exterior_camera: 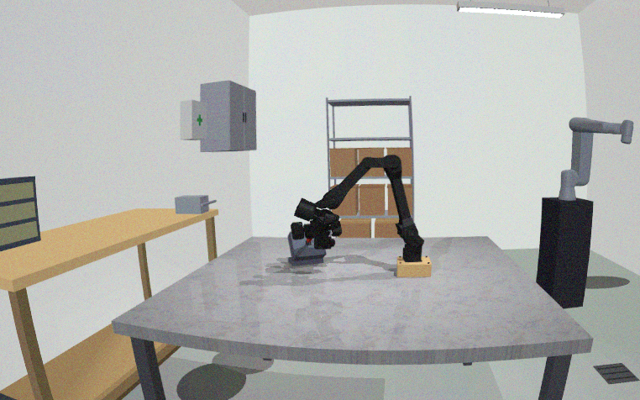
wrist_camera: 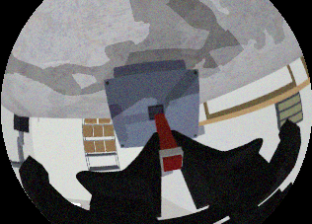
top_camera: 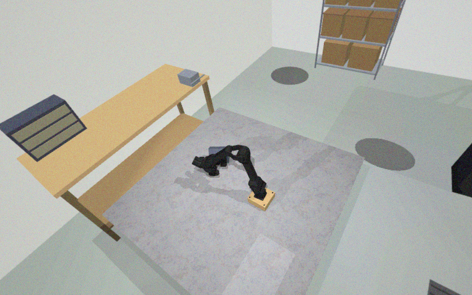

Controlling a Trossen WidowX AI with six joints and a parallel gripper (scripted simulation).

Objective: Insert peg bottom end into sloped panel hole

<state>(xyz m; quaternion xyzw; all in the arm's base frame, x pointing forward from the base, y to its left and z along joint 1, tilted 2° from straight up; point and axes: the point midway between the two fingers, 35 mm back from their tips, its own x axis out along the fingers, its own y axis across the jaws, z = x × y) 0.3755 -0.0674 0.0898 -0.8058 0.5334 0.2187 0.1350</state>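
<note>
Now: gripper tip 1 cm to the right of the red peg, 1 cm below it and 1 cm past it. The rest, counted from my gripper tip: sloped panel: 6 cm to the right, 5 cm below, 2 cm ahead.
</note>
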